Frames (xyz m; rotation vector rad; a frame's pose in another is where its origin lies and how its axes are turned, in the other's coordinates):
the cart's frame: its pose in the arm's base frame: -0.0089 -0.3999 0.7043 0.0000 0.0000 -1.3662
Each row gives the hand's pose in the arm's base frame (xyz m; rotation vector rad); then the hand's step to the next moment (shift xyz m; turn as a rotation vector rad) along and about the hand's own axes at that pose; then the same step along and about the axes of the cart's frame.
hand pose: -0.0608 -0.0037 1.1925 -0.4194 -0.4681 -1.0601
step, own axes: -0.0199 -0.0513 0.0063 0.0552 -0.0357 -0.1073
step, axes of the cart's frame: -0.0072 -0.0549 -0.0005 0.1124 -0.0152 -0.0544
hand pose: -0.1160 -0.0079 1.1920 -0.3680 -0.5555 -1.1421
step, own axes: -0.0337 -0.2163 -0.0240 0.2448 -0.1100 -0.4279
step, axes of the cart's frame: 0.0267 -0.2149 -0.0401 0.4621 -0.0250 -0.2023
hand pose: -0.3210 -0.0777 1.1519 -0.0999 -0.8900 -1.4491
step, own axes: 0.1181 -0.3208 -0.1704 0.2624 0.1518 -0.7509
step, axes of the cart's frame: 0.1983 -0.2640 -0.1920 0.6848 0.3134 -0.2976
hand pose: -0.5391 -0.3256 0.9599 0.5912 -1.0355 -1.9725
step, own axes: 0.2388 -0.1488 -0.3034 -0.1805 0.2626 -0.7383
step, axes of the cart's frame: 0.2818 -0.0454 -0.2996 0.4149 0.6638 -0.1838
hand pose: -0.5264 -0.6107 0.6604 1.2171 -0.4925 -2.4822
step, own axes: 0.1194 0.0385 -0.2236 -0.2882 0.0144 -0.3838
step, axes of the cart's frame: 0.1429 0.0885 -0.1936 0.0460 0.4777 -0.0160
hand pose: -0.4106 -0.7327 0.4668 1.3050 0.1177 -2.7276
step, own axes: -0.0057 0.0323 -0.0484 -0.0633 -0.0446 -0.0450
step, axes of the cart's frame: 0.0345 0.0391 -0.0265 -0.0391 0.0775 0.0221
